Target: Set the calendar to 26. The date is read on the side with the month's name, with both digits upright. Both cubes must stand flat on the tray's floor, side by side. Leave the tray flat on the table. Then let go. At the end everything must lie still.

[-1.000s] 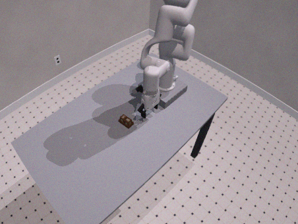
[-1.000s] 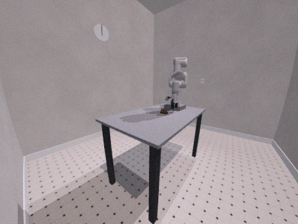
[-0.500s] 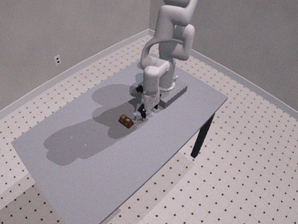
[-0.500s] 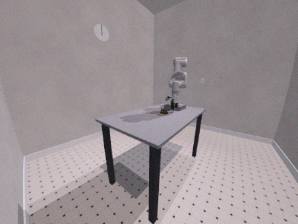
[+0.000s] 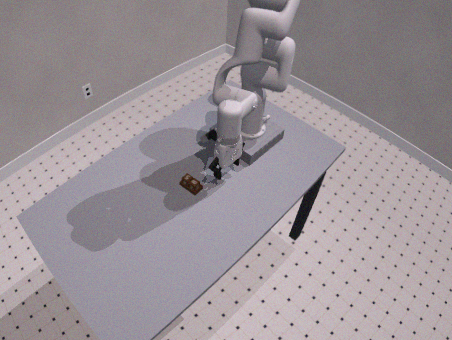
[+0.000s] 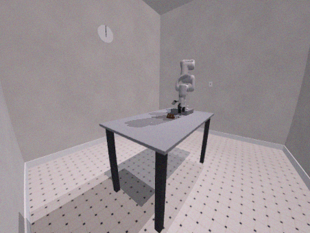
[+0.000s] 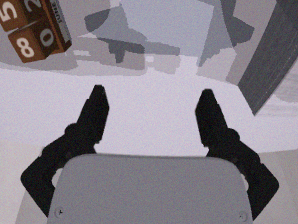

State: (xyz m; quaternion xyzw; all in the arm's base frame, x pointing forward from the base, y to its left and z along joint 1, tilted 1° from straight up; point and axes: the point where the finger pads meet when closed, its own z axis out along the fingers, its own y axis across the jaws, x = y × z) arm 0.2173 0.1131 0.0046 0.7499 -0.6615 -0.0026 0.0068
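Now: hand 120 mm short of the brown cube, 30 mm to the left of it and 30 mm above it. Also, from my hand: brown wooden tray (120 mm ahead, 50 mm to the right, 50 mm below).
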